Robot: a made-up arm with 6 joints.
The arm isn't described. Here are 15 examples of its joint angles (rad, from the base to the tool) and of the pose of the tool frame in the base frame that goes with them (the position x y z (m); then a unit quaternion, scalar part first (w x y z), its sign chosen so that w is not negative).
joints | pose
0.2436 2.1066 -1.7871 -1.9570 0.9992 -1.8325 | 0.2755 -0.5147 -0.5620 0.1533 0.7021 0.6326 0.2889
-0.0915 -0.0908 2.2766 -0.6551 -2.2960 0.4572 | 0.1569 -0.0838 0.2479 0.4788 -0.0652 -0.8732 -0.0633
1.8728 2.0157 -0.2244 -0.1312 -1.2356 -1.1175 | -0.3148 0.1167 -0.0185 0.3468 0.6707 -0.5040 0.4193
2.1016 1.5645 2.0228 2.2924 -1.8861 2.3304 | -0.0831 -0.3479 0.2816 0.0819 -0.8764 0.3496 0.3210
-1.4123 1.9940 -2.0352 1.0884 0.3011 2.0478 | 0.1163 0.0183 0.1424 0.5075 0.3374 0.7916 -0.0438
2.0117 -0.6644 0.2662 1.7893 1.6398 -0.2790 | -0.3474 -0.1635 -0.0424 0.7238 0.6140 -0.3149 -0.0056
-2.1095 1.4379 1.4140 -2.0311 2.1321 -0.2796 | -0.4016 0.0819 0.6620 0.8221 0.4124 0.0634 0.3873
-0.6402 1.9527 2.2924 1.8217 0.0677 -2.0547 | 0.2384 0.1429 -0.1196 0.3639 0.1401 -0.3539 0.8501
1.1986 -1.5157 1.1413 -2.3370 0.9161 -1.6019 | 0.2555 -0.4747 -0.5888 0.2914 0.7794 0.1926 0.5201
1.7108 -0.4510 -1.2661 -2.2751 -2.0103 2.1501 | 0.5224 -0.3010 0.2145 0.7047 0.4565 0.3151 -0.4425
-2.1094 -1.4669 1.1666 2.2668 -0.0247 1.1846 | -0.3254 0.4647 0.0600 0.4989 -0.5729 0.6448 0.0844
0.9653 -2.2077 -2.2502 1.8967 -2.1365 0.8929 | -0.0480 -0.3809 0.1462 0.2887 0.8689 0.0159 0.4019
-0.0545 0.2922 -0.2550 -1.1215 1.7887 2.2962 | 0.0622 -0.2614 -0.4311 0.5858 0.2891 0.4843 0.5819
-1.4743 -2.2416 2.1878 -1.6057 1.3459 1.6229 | 0.2627 0.0954 -0.6111 0.0427 0.1390 0.0017 0.9894
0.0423 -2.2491 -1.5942 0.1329 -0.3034 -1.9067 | -0.2609 -0.1393 0.3139 0.5705 0.8063 -0.0407 0.1507
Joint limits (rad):
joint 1: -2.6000..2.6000
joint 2: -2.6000..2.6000
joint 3: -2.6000..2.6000
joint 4: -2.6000..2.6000
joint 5: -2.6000..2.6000
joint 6: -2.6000..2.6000
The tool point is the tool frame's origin. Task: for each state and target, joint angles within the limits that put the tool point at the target. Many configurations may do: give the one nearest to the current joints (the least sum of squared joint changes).
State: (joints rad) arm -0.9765 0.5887 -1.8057 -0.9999 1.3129 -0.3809
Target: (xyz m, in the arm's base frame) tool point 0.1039 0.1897 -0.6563
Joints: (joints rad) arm -0.6924 0.8723 -1.4495 -1.6193 2.1168 -0.6111
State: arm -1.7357 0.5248 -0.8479 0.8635 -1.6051 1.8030
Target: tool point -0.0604 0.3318 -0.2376
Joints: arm -1.1827 0.6334 -0.8760 1.6448 -2.2948 1.4839
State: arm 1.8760 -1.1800 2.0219 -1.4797 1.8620 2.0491
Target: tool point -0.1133 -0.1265 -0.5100
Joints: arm 1.6440 -1.7396 1.4203 -1.6240 1.9375 2.1046
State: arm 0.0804 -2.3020 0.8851 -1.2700 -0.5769 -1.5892
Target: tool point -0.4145 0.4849 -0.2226
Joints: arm -0.6001 -2.1041 1.1025 -0.8051 -0.4572 -1.6019
